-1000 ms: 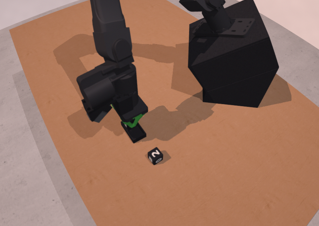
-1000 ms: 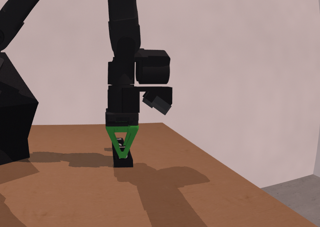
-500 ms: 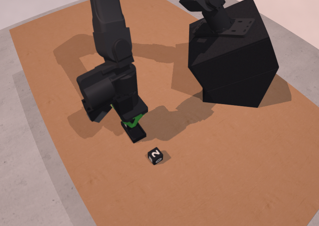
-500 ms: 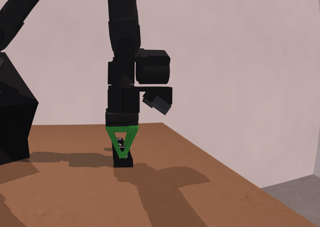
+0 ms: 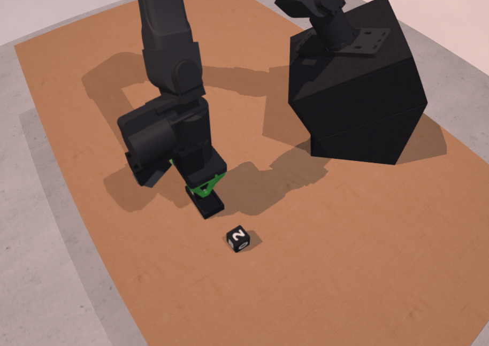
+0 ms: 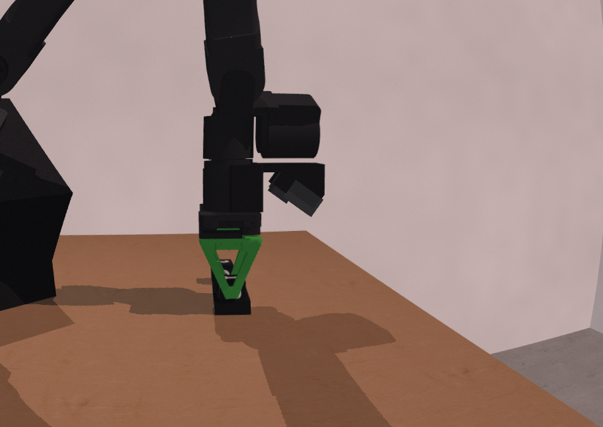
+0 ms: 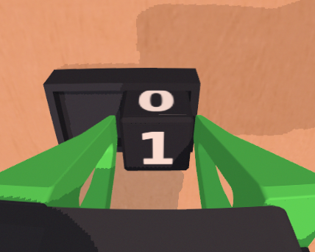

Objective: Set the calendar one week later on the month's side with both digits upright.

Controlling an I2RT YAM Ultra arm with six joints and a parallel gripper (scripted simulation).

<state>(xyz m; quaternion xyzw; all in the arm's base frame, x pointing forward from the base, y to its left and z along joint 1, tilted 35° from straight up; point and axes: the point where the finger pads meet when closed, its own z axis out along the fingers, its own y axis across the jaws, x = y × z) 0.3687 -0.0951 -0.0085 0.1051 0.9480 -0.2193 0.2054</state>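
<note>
My gripper is now 20 mm to the right of the black tray and 20 mm above it.
</note>
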